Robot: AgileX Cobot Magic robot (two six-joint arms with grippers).
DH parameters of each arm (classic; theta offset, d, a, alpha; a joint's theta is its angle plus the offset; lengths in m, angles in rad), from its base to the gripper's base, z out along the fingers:
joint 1: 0 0.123 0 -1.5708
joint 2: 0.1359 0 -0.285 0
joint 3: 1.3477 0 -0.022 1.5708
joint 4: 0 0.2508 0 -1.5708
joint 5: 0 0 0.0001 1.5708
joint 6: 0 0.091 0 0
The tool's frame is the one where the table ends.
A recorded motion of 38 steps. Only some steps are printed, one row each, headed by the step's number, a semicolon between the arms.
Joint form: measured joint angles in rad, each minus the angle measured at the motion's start. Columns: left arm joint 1, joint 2, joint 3, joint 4, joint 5, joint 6; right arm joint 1, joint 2, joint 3, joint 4, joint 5, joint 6.
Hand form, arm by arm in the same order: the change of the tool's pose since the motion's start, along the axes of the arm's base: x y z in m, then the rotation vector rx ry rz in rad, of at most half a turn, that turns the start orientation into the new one. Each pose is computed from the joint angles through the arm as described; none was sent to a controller.
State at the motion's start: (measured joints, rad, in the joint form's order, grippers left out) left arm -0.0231 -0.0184 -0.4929 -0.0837 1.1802 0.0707; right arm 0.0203 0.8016 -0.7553 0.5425 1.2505 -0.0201
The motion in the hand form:
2: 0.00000 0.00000 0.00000 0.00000 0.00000 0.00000; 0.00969 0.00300 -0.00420 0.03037 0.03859 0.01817
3: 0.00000 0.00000 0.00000 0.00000 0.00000 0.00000; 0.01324 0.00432 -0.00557 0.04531 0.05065 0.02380
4: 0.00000 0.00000 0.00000 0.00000 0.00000 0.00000; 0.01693 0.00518 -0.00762 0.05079 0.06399 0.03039
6: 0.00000 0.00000 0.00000 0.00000 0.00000 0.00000; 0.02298 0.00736 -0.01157 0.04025 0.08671 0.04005
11: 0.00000 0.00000 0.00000 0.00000 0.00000 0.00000; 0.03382 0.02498 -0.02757 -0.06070 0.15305 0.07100
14: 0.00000 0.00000 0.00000 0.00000 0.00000 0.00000; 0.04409 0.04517 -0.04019 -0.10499 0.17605 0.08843
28: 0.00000 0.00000 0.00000 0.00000 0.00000 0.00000; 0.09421 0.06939 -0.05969 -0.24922 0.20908 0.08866
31: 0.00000 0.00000 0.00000 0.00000 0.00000 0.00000; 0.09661 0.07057 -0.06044 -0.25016 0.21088 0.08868
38: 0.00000 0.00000 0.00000 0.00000 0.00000 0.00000; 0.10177 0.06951 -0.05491 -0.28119 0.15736 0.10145
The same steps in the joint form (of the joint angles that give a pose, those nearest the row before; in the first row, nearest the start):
2: 0.0000 0.0000 0.0000 0.0000 0.0000 0.0000; 0.0000 0.0514 0.0000 0.0388 -0.0019 -0.0233
3: 0.0000 0.0000 0.0000 0.0000 0.0000 0.0000; 0.0000 0.0697 0.0000 0.0567 -0.0041 -0.0323
4: 0.0000 0.0000 0.0000 0.0000 0.0000 0.0000; 0.0018 0.0892 0.0000 0.0649 -0.0064 -0.0406
6: 0.0000 0.0000 0.0000 0.0000 0.0000 0.0000; 0.0242 0.1221 -0.0026 0.0538 -0.0198 -0.0343
11: 0.0000 0.0000 0.0000 0.0000 0.0000 0.0000; 0.2042 0.2059 -0.0030 -0.0714 -0.1033 0.1041
14: 0.0000 0.0000 0.0000 0.0000 0.0000 0.0000; 0.3359 0.2863 -0.0068 -0.1279 -0.1920 0.2012
28: 0.0000 0.0000 0.0000 0.0000 0.0000 0.0000; 0.4083 0.5357 -0.1342 -0.2737 -0.2625 0.2892
31: 0.0000 0.0000 0.0000 0.0000 0.0000 0.0000; 0.4088 0.5467 -0.1411 -0.2737 -0.2646 0.2892
38: 0.0000 0.0000 0.0000 0.0000 0.0000 0.0000; 0.4105 0.5467 -0.1640 -0.3197 -0.2768 0.2812

